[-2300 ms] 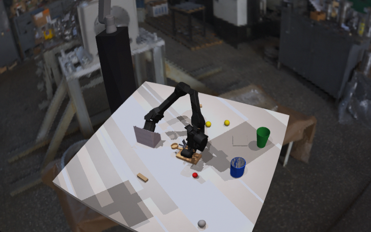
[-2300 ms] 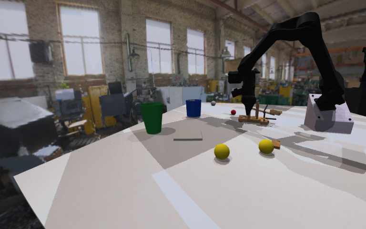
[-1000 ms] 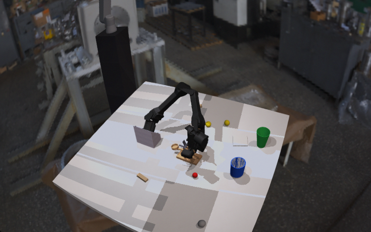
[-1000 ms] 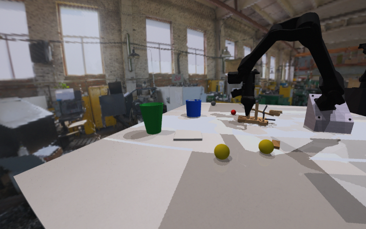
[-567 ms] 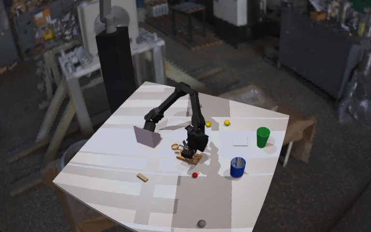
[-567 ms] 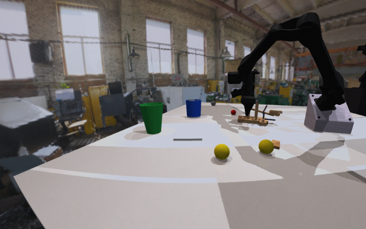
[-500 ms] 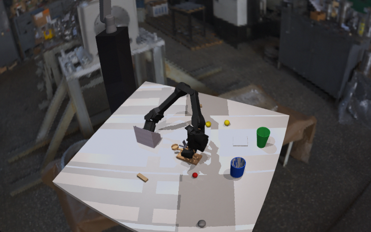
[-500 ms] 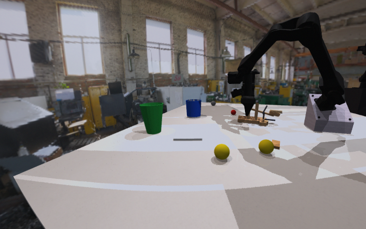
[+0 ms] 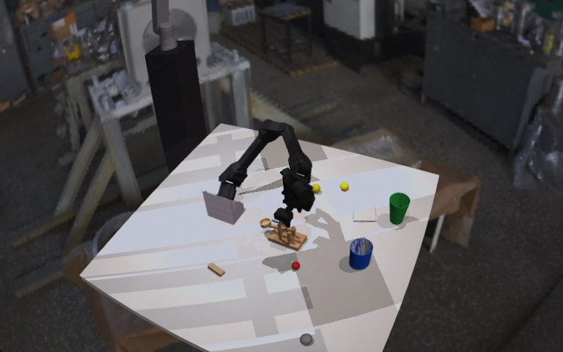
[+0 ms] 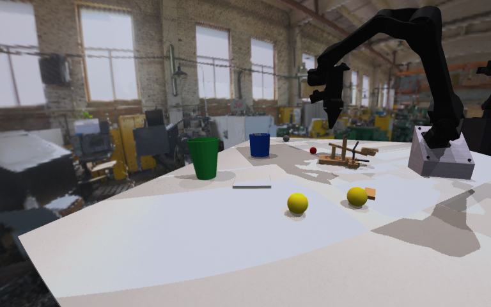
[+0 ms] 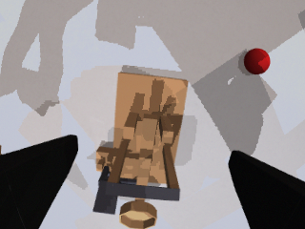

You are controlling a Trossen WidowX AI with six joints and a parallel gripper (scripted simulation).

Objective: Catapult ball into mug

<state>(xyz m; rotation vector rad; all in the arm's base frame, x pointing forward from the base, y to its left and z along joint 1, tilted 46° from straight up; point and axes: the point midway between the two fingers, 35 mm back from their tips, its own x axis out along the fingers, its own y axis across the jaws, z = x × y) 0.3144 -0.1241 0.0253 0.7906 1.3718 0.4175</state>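
Right now my gripper tip is 4 cm short of the red ball, 13 cm to the left of it and 12 cm above it. Round my gripper tip: wooden catapult 7 cm behind, 4 cm to the left, 8 cm below; flat white tile 25 cm ahead, 24 cm to the left, 13 cm below; blue mug 28 cm ahead, 5 cm to the right, 10 cm below.
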